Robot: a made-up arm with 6 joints.
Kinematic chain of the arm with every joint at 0, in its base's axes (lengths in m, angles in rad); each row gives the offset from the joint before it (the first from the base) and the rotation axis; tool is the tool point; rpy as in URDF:
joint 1: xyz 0 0 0.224 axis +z
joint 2: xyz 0 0 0 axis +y
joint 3: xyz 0.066 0 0.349 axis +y
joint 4: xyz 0.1 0 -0.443 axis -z
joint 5: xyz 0 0 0 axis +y
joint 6: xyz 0.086 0 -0.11 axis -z
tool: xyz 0 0 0 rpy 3.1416 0 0
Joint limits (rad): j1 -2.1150..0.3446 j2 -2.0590..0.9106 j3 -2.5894..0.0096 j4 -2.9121..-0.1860 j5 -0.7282..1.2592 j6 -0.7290..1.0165
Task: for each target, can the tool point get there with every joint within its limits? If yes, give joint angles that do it. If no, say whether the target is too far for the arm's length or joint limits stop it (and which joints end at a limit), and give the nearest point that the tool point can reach.
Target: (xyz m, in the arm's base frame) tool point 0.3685 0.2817 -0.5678
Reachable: no: joint limits stop it (at a limit: joint 1, joint 2) | nearest point 0.3575 0.1679 -0.1977 | short by 0.387 m
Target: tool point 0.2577 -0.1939 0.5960
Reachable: yes | joints -0.6524 -0.9858 -0.6351 -2.6855 0.6256 0.1613
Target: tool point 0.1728 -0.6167 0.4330
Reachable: yes | joints -1.4388 0.1227 -1.3536 -2.0481 -0.1503 -0.3215
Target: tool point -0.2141 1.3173 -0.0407
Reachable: no: too far | nearest point -0.1490 0.9166 0.0398 | short by 0.414 m
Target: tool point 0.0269 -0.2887 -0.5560
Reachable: no: joint limits stop it (at a limit: joint 2, joint 4) | nearest point 0.0278 -0.2984 -0.2075 | short by 0.349 m
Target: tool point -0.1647 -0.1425 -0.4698
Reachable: no: joint limits stop it (at a limit: joint 1, joint 2) | nearest point -0.1443 -0.1948 -0.2013 | short by 0.274 m
